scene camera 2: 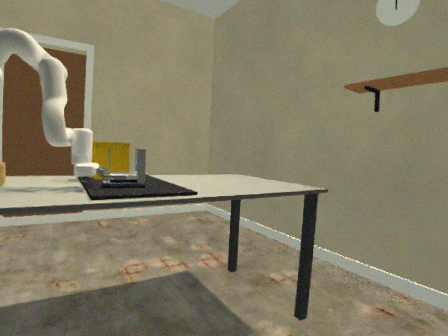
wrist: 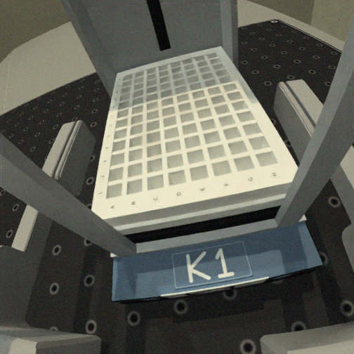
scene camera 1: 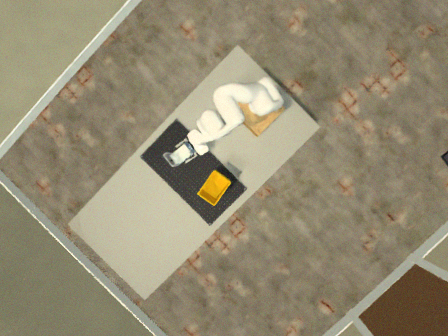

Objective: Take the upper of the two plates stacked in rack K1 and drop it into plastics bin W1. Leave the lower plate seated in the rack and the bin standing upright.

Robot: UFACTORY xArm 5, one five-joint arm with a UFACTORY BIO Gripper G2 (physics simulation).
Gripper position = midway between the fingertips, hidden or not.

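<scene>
The wrist view shows my gripper (wrist: 176, 110), a white well plate (wrist: 186, 140), a black plate (wrist: 262, 214) and a rack K1 (wrist: 283, 250). Scene camera 2 shows a yellow plastics bin W1 (scene camera 2: 119, 160); in the wrist view the yellow plastics bin W1 is out of frame.
</scene>
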